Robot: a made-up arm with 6 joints.
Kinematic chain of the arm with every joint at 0, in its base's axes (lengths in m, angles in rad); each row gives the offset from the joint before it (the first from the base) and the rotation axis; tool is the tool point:
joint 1: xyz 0 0 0.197 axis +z
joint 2: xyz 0 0 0 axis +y
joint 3: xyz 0 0 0.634 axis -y
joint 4: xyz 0 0 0 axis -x
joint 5: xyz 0.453 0 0 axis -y
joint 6: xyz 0 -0.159 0 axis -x
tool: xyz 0 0 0
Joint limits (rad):
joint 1: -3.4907..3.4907
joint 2: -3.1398..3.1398
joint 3: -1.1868..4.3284
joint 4: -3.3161..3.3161
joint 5: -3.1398..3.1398
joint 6: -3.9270..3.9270
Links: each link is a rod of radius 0.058 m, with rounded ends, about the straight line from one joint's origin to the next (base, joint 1, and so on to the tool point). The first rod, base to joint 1, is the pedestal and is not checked.
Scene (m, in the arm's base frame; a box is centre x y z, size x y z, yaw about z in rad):
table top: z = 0
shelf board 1: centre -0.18 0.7 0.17 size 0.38 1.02 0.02 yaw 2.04
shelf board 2: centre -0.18 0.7 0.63 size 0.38 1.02 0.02 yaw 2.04
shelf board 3: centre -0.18 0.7 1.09 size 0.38 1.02 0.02 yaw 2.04
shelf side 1: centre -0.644 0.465 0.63 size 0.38 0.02 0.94 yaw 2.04
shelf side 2: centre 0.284 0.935 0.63 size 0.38 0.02 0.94 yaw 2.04
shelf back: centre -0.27 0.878 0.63 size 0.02 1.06 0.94 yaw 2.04
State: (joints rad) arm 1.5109 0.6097 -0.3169 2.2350 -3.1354 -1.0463
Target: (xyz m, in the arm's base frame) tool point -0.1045 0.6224 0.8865
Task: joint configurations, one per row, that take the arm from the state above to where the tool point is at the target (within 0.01 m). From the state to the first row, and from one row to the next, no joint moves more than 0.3 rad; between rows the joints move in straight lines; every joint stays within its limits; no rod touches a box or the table.
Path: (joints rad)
1: 1.3449 0.4492 -0.6100 2.2417 -3.1354 -1.0463
2: 1.1789 0.2888 -0.9030 2.2484 -3.1354 -1.0463
3: 1.2318 0.1532 -0.6944 2.2147 -3.1354 -1.0463
4: 1.2847 0.0175 -0.4857 2.1809 -3.1354 -1.0463
5: 1.3376 -0.1181 -0.2771 2.1471 -3.1354 -1.0463
6: 1.4666 0.0678 -0.0725 2.1560 -3.1354 -1.0463
7: 1.5956 0.2538 0.1321 2.1650 -3.1354 -1.0463

